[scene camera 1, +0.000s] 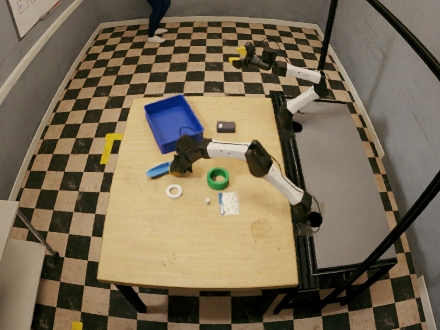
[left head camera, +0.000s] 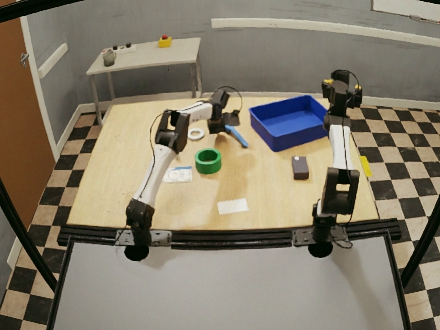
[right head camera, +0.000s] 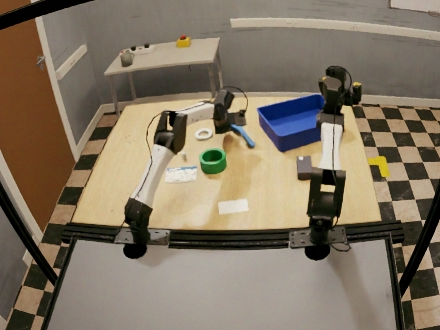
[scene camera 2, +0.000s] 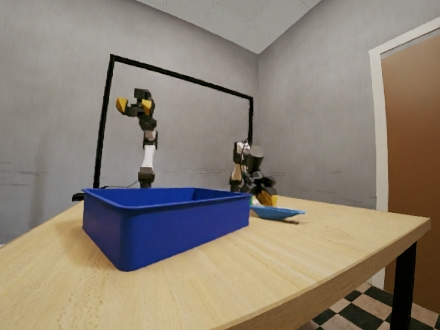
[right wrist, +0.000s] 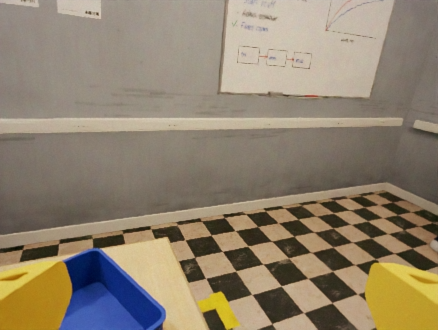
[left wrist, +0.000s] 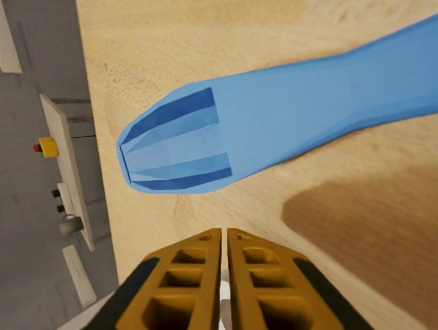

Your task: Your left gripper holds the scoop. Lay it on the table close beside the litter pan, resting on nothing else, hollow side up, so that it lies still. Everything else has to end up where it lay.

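Places are measured from the left arm's base along level axes (x ahead, y left, z up), in metres.
Pixels of known places: left gripper, fingertip midpoint: (scene camera 1: 170, 173) (left head camera: 215, 126) (right head camera: 224, 126) (scene camera 2: 273, 207) (left wrist: 224, 236); right gripper, fingertip midpoint: (scene camera 1: 232, 54) (scene camera 2: 130, 99) (right wrist: 217, 275); left arm's base, link origin: (scene camera 1: 301, 217) (left head camera: 143, 239) (right head camera: 142, 238); right arm's base, link origin: (scene camera 1: 286, 126) (left head camera: 319, 236) (right head camera: 318, 238).
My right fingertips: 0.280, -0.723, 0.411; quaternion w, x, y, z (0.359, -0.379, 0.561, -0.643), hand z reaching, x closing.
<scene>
For each thing: its top centre in the pictures, then the offset to it from my right fingertips, as dx, dy, dz.
- blue scoop, top centre: (left wrist: 252, 122) (scene camera 2: 259, 206) (right head camera: 237, 125) (left head camera: 229, 125) (scene camera 1: 172, 163) +0.308, +0.404, -0.374
- blue litter pan, top centre: (scene camera 2: 176, 192) (right head camera: 301, 112) (left head camera: 293, 113) (scene camera 1: 171, 117) +0.317, +0.123, -0.325
- white ring, top centre: (left head camera: 195, 133) (right head camera: 203, 133) (scene camera 1: 174, 190) +0.297, +0.551, -0.394
- green ring, top centre: (left head camera: 207, 156) (right head camera: 212, 156) (scene camera 1: 218, 175) +0.093, +0.496, -0.360
- small white piece, top centre: (scene camera 1: 207, 199) +0.145, +0.617, -0.376
- printed card, top centre: (left head camera: 176, 174) (right head camera: 180, 174) (scene camera 1: 229, 203) +0.048, +0.620, -0.407
- dark box, top centre: (right head camera: 304, 162) (left head camera: 300, 163) (scene camera 1: 226, 124) +0.029, +0.146, -0.367
- white paper, top centre: (right head camera: 233, 206) (left head camera: 232, 206) -0.136, +0.414, -0.407
The blue scoop (left head camera: 240, 138) (right head camera: 246, 137) (scene camera 1: 159, 170) (scene camera 2: 277, 214) (left wrist: 300, 102) lies on the table with its hollow side up, beside the blue litter pan (left head camera: 300, 137) (right head camera: 300, 138) (scene camera 2: 185, 225) with a narrow strip of table between them. My left gripper (scene camera 1: 177, 173) (scene camera 2: 272, 200) (left wrist: 224, 236) is shut with nothing between its fingers. It is low over the table beside the scoop, apart from it in the left wrist view. In the head views the left wrist hides part of the scoop. My right gripper (scene camera 1: 236, 55) (scene camera 2: 134, 106) (right wrist: 217, 275) is open and empty, raised high.
A white ring (left head camera: 196, 138) (scene camera 1: 174, 196) and a green ring (left head camera: 208, 168) (scene camera 1: 218, 186) lie near the left gripper. A small white piece (scene camera 1: 208, 201) lies beside a printed card (scene camera 1: 229, 203). A dark box (left head camera: 300, 170) (scene camera 1: 225, 127) and a white paper (left head camera: 233, 206) are nearer the arm bases.
</scene>
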